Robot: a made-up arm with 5 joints.
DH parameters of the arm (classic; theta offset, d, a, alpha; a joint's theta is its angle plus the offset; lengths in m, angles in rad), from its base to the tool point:
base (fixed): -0.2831 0 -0.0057 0
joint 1: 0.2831 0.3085 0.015 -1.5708
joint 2: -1.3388 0 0.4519 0
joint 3: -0.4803 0 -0.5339 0
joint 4: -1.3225 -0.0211 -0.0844 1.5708
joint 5: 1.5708 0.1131 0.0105 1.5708
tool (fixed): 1.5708 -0.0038 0 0
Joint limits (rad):
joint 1: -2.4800..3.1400
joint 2: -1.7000..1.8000
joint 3: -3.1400..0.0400
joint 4: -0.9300..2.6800
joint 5: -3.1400..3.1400
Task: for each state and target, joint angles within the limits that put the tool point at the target. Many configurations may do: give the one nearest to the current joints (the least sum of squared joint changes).
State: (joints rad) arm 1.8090 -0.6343 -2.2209 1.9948 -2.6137
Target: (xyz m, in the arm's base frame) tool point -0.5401 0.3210 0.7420
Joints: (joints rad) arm 2.6483 -0.0562 -1.5015 2.0825 -2.6032
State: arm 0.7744 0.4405 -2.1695 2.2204 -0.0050
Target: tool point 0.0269 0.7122 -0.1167
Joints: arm 1.5402 1.2421 -1.7482 2.1492 0.0005
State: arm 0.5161 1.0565 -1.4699 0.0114 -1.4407
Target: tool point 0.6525 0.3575 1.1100
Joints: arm 0.5171 0.2422 -2.1346 -0.0619 -1.4339
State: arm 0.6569 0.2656 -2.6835 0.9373 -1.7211
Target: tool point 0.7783 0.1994 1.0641
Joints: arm 0.2707 0.4597 -2.5811 0.9405 -1.7261
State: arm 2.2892 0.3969 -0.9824 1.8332 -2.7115
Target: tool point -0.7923 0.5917 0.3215
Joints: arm 2.5280 0.7791 -1.9039 1.2543 -2.7514
